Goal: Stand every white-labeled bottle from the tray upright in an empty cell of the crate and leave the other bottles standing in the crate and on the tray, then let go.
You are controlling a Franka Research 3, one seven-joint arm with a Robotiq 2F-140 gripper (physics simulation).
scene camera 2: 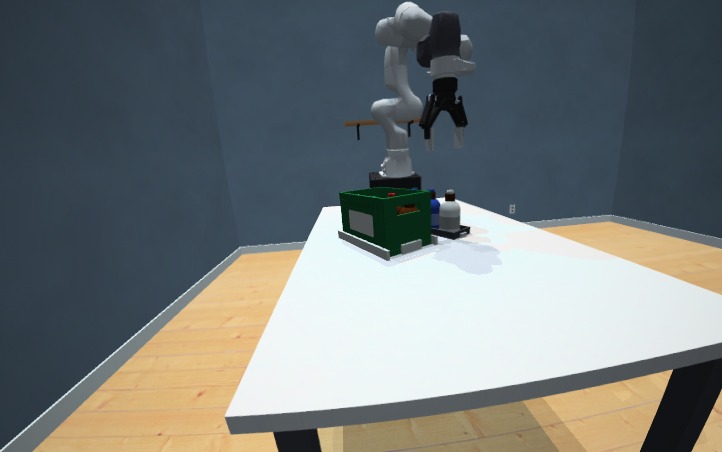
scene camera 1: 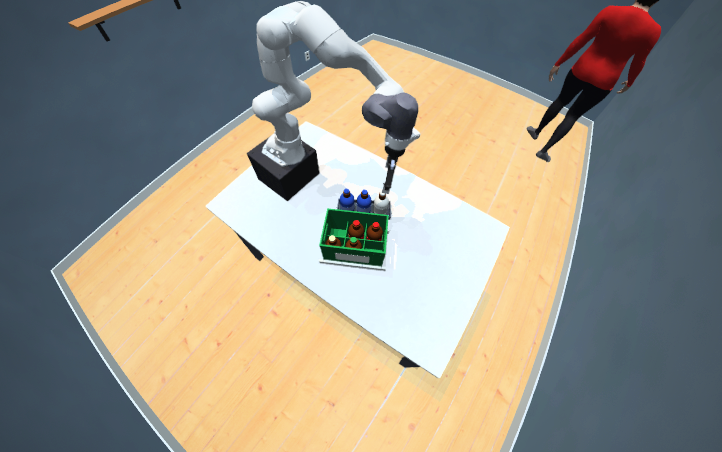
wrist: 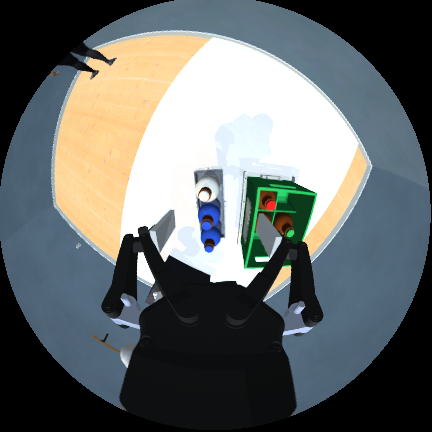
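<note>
A white bottle [scene camera 1: 381,203] [scene camera 2: 449,214] [wrist: 207,187] stands upright at one end of the dark tray [scene camera 2: 460,232] [wrist: 202,173]. Two blue bottles [scene camera 1: 346,199] [scene camera 1: 364,200] [wrist: 208,213] [wrist: 210,236] stand beside it in a row. The green crate [scene camera 1: 378,257] [scene camera 2: 412,229] [wrist: 305,215] holds red-capped brown bottles [scene camera 1: 355,230] [scene camera 1: 375,231], a cream-capped one [scene camera 1: 333,241] and a green-capped one [scene camera 1: 353,243]. Its back-left and front-right cells look empty in scene camera 1. My gripper [scene camera 1: 386,190] [scene camera 2: 443,139] [wrist: 215,220] is open and empty, high above the tray. A finger hides part of the crate in the wrist view.
Grey strips [scene camera 1: 351,264] [scene camera 2: 362,245] edge the crate's base on the white table [scene camera 1: 426,298] [scene camera 2: 479,330]. The arm's black base [scene camera 1: 285,173] [scene camera 2: 394,181] stands at the table's far end. A person in red [scene camera 1: 618,47] stands on the floor beyond the table.
</note>
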